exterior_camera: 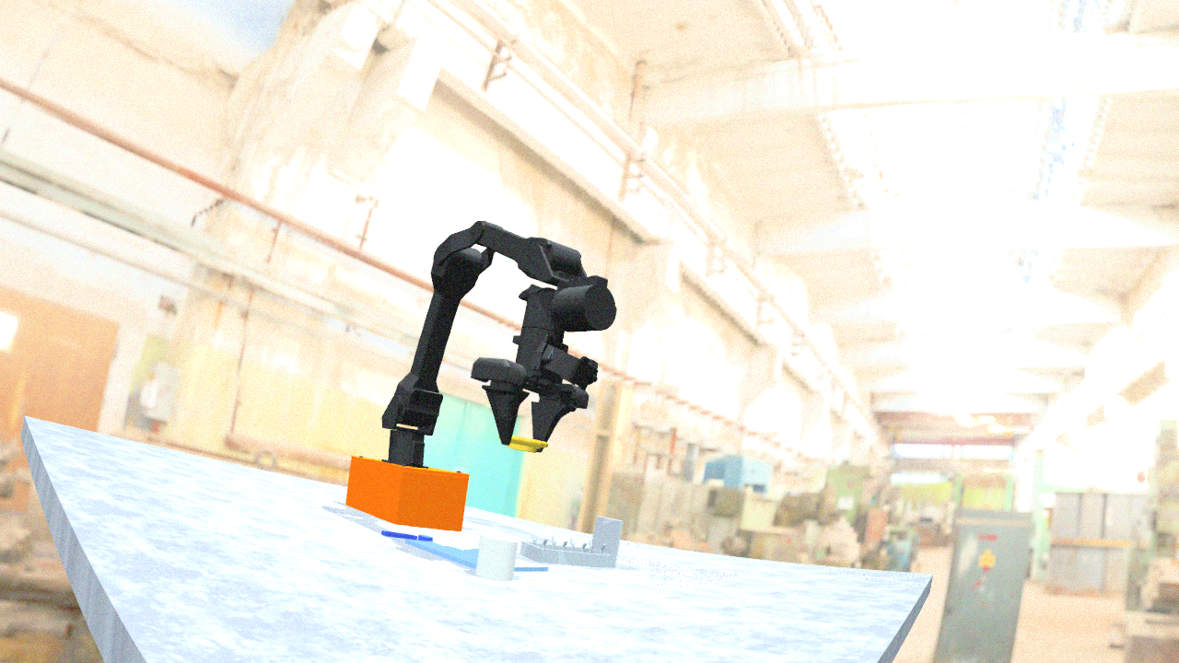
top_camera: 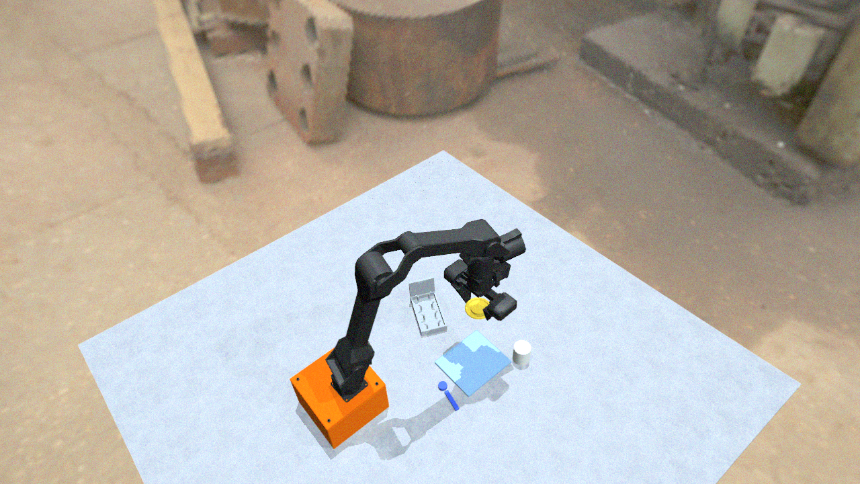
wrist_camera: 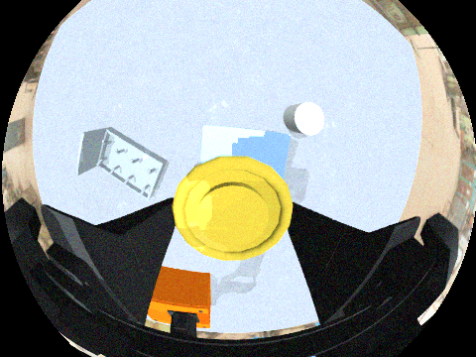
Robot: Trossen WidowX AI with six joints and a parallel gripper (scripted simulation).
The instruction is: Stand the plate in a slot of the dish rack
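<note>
The grey dish rack is 170 mm to the left of my gripper tip, 140 mm below it and 20 mm behind it. From my gripper tip the other things lie so: white cup (140 mm below, 100 mm to the right, 60 mm ahead); light blue mat (160 mm below, 40 mm behind, 20 mm to the right); yellow plate (10 mm above).
</note>
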